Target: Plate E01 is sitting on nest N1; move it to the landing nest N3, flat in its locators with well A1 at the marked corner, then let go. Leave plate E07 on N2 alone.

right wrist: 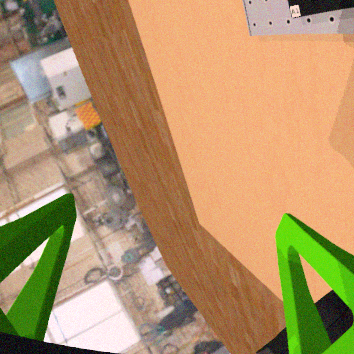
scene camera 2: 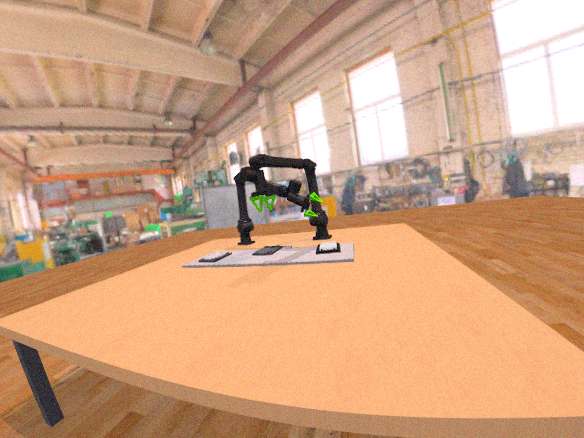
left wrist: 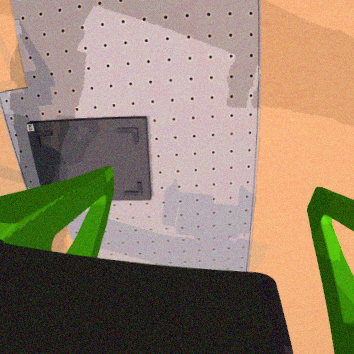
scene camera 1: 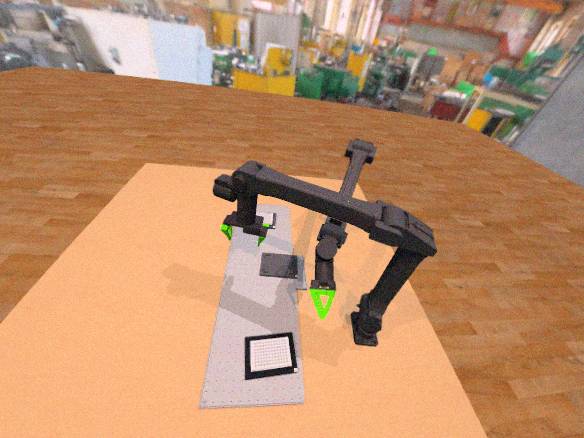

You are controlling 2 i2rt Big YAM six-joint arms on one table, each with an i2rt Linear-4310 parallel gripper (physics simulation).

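Observation:
A grey pegboard (scene camera 1: 260, 317) lies on the table. It carries a white-gridded black-framed plate (scene camera 1: 270, 355) at the near end, a dark flat plate (scene camera 1: 282, 264) in the middle and a small white-topped piece (scene camera 1: 266, 220) at the far end. One gripper with green fingers (scene camera 1: 244, 230) hovers open over the far end. The other gripper (scene camera 1: 322, 303) hangs open just right of the board. The left wrist view shows open green fingers (left wrist: 211, 225) above the dark plate (left wrist: 91, 158). The right wrist view shows open fingers (right wrist: 175, 281) over the table edge.
An arm base (scene camera 1: 365, 326) stands right of the board. A label A1 (right wrist: 295, 10) marks a board corner in the right wrist view. Factory floor lies beyond the table edge.

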